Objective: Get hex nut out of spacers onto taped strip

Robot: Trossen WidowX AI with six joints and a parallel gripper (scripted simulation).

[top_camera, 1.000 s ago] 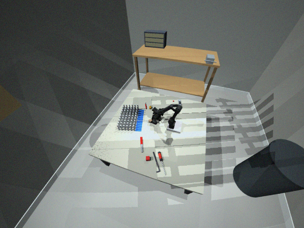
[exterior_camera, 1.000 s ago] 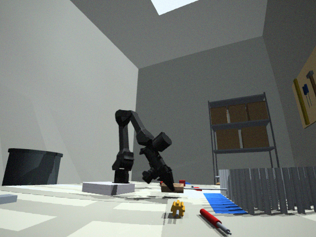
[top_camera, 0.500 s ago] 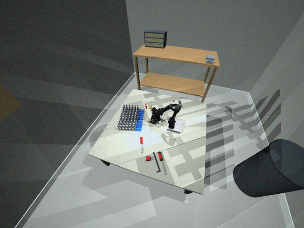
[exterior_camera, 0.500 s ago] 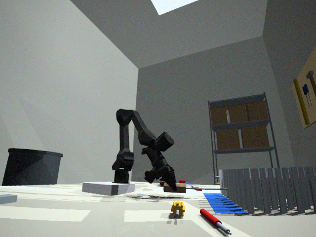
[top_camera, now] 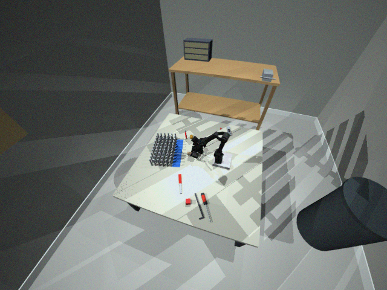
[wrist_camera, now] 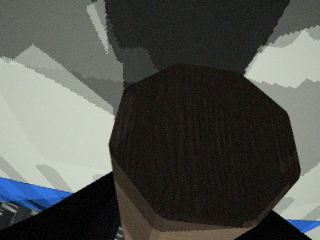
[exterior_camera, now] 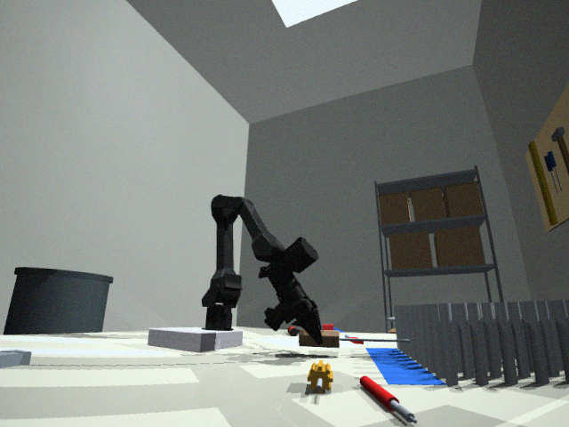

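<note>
The blue taped strip is 15 cm ahead of my gripper tip and 3 cm below it. Round my gripper tip: wooden-handled hook 10 cm ahead, 3 cm to the left; then hex nut 30 cm ahead, 8 cm to the left, 2 cm below; then yellow gear 9 cm ahead, 27 cm to the right, 1 cm below.
</note>
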